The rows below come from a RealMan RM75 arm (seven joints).
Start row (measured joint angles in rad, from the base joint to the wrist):
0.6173, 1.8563, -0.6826, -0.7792, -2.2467, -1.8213, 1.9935
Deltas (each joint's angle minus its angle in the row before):
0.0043, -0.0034, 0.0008, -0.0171, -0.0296, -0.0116, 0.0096
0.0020, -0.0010, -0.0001, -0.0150, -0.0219, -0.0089, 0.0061
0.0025, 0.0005, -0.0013, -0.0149, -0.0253, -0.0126, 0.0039
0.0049, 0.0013, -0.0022, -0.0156, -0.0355, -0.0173, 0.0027
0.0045, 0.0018, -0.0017, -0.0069, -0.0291, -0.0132, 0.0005
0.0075, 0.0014, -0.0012, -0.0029, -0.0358, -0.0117, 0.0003
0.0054, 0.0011, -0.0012, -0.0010, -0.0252, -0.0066, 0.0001
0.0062, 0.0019, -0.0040, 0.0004, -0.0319, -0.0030, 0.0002
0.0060, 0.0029, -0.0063, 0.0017, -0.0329, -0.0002, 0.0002
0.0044, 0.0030, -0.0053, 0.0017, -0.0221, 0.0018, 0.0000
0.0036, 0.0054, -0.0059, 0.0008, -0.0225, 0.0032, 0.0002
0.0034, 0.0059, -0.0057, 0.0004, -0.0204, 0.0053, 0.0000
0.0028, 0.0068, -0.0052, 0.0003, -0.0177, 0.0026, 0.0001
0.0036, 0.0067, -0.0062, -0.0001, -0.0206, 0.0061, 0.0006
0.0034, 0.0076, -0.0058, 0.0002, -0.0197, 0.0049, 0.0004
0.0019, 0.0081, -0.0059, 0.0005, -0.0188, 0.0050, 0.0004
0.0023, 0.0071, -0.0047, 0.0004, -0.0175, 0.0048, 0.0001
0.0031, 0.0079, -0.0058, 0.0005, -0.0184, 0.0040, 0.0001
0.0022, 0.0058, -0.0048, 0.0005, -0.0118, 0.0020, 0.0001
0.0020, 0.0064, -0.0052, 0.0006, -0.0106, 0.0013, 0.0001
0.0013, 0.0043, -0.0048, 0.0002, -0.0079, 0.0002, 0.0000
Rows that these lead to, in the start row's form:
0.6216, 1.8529, -0.6818, -0.7963, -2.2763, -1.8329, 2.0031
0.6236, 1.8519, -0.6819, -0.8113, -2.2982, -1.8418, 2.0092
0.6261, 1.8524, -0.6832, -0.8262, -2.3235, -1.8544, 2.0131
0.6310, 1.8537, -0.6854, -0.8418, -2.3590, -1.8717, 2.0158
0.6355, 1.8555, -0.6871, -0.8487, -2.3881, -1.8849, 2.0163
0.6430, 1.8569, -0.6883, -0.8516, -2.4239, -1.8966, 2.0166
0.6484, 1.8580, -0.6895, -0.8526, -2.4491, -1.9032, 2.0167
0.6546, 1.8599, -0.6935, -0.8522, -2.4810, -1.9062, 2.0169
0.6606, 1.8628, -0.6998, -0.8505, -2.5139, -1.9064, 2.0171
0.6650, 1.8658, -0.7051, -0.8488, -2.5360, -1.9046, 2.0171
0.6686, 1.8712, -0.7110, -0.8480, -2.5585, -1.9014, 2.0173
0.6720, 1.8771, -0.7167, -0.8476, -2.5789, -1.8961, 2.0173
0.6748, 1.8839, -0.7219, -0.8473, -2.5966, -1.8935, 2.0174
0.6784, 1.8906, -0.7281, -0.8474, -2.6172, -1.8874, 2.0180
0.6818, 1.8982, -0.7339, -0.8472, -2.6369, -1.8825, 2.0184
0.6837, 1.9063, -0.7398, -0.8467, -2.6557, -1.8775, 2.0188
0.6860, 1.9134, -0.7445, -0.8463, -2.6732, -1.8727, 2.0189
0.6891, 1.9213, -0.7503, -0.8458, -2.6916, -1.8687, 2.0190
0.6913, 1.9271, -0.7551, -0.8453, -2.7034, -1.8667, 2.0191
0.6933, 1.9335, -0.7603, -0.8447, -2.7140, -1.8654, 2.0192
0.6946, 1.9378, -0.7651, -0.8445, -2.7219, -1.8652, 2.0192

